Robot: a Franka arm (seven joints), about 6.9 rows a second.
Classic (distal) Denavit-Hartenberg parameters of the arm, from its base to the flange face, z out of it. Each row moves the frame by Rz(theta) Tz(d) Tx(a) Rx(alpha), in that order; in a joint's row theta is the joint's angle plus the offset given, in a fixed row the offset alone. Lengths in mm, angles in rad.
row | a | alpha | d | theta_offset
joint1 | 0 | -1.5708 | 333 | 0
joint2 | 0 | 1.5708 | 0 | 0
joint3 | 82.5 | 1.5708 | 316 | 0
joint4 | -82.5 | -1.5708 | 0 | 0
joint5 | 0 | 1.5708 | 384 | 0
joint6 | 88 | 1.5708 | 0 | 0
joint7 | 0 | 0 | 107 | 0
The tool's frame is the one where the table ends.
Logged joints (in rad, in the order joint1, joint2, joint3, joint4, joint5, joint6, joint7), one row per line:
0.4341 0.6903 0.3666 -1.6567 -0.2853 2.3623 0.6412
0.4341 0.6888 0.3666 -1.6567 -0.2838 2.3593 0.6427
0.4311 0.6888 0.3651 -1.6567 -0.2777 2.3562 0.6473
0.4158 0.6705 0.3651 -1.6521 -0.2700 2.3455 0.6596
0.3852 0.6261 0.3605 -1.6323 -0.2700 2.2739 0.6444
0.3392 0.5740 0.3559 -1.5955 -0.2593 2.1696 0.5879
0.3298 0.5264 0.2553 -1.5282 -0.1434 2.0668 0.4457
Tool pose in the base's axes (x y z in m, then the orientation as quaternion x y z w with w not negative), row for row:
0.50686 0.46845 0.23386 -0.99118 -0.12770 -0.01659 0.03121
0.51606 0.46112 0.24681 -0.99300 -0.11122 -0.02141 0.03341
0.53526 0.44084 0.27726 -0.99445 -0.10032 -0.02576 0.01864
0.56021 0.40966 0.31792 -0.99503 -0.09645 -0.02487 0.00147
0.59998 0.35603 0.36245 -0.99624 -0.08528 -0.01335 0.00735
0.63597 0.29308 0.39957 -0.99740 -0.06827 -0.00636 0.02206
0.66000 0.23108 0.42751 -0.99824 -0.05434 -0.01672 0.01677
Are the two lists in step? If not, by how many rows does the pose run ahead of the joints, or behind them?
The pose runs 2 rows ahead of the joints: the pose in row i belongs to the joints in row i + 2.
